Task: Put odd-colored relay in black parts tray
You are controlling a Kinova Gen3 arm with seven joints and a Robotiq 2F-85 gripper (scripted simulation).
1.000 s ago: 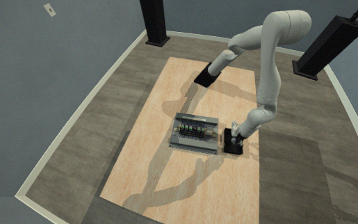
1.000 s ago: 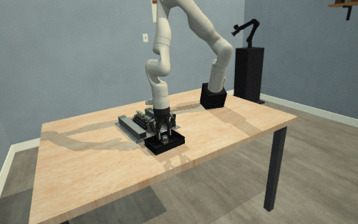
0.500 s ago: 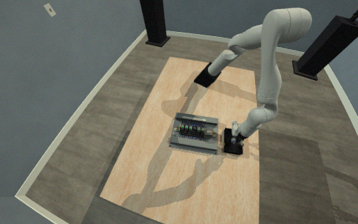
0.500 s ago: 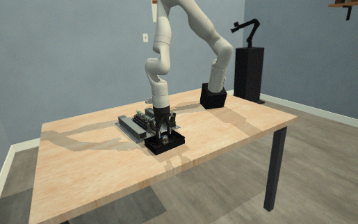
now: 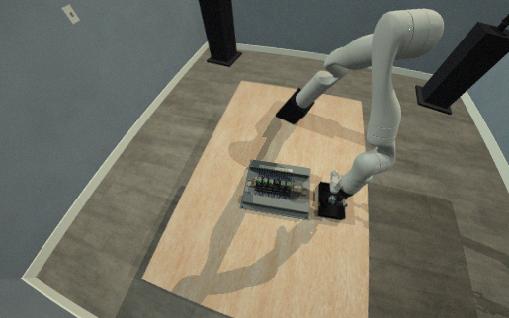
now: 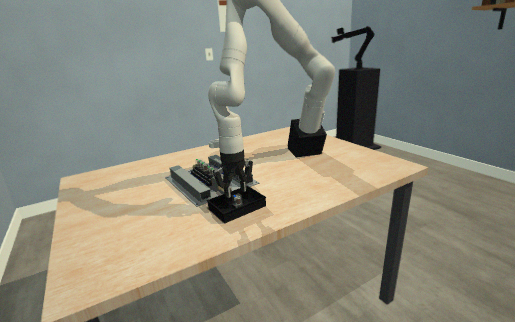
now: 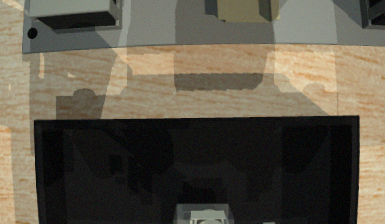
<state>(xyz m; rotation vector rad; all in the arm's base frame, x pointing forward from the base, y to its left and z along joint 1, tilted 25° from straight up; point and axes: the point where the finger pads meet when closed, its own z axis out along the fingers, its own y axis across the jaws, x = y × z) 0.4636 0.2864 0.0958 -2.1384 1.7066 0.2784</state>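
Now: hand 50 mm above the black parts tray. Also, from my hand: grey relay panel: 30 mm ahead, 260 mm to the right, 40 mm below.
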